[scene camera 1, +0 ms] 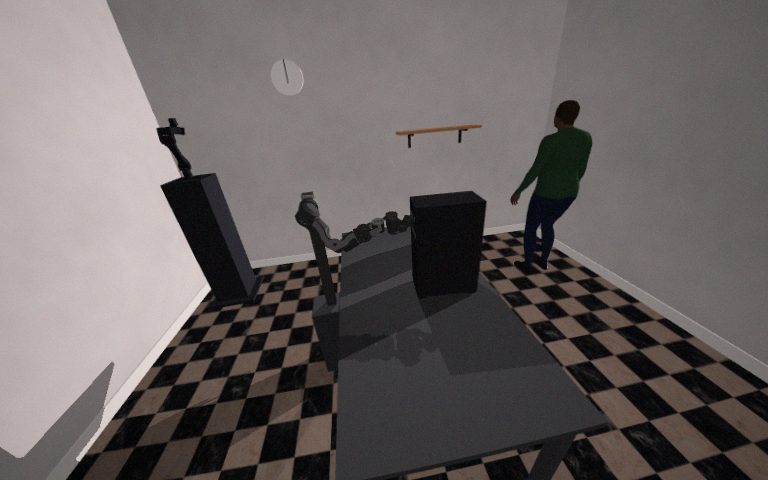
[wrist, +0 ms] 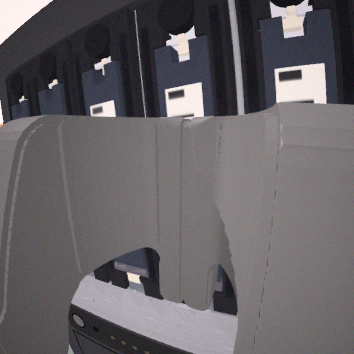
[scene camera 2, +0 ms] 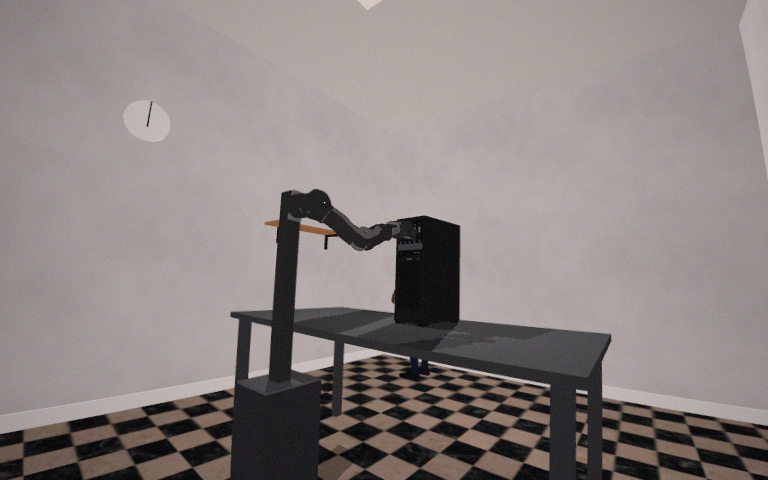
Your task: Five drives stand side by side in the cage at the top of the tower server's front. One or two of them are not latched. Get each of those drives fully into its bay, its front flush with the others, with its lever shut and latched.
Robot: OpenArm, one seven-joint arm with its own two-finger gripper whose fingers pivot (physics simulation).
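The black tower server (scene camera 1: 447,249) (scene camera 2: 440,271) stands on the table, the gripper at the upper part of its front. In the wrist view the dark blue drive fronts stand in a row: the rightmost drive (wrist: 298,50), the one left of it (wrist: 182,72), the middle drive (wrist: 102,82), and smaller ones further left (wrist: 51,101) (wrist: 20,109). My gripper (scene camera 1: 410,221) (wrist: 196,211) is shut and empty, its fingertips together over the lower part of the row. The fingers hide most of the lower drive fronts and levers, so which drive is unlatched cannot be told.
A light grey strip (wrist: 150,310) and a dark panel with small round marks (wrist: 100,332) lie below the drives. The server stands on the grey table (scene camera 1: 453,407) (scene camera 2: 538,345). A person in a green top (scene camera 1: 561,164) stands beyond the table, near the right wall.
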